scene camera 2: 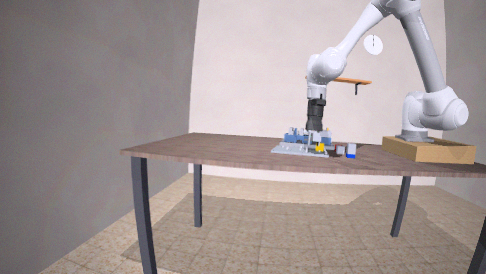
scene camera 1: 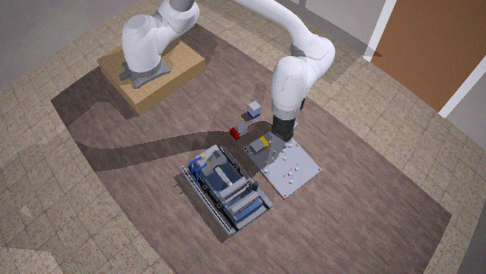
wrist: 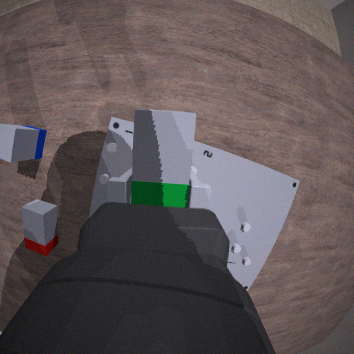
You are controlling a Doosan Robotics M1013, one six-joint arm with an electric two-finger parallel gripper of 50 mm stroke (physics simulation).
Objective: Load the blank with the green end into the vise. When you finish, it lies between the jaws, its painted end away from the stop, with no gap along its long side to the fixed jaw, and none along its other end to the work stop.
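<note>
The robot's gripper (wrist: 162, 177) is visible, and so is a green-ended blank (wrist: 162, 146). The scene also has a red-ended blank (wrist: 39, 218) in it, as well as a grey fixture plate (wrist: 241, 190).
</note>
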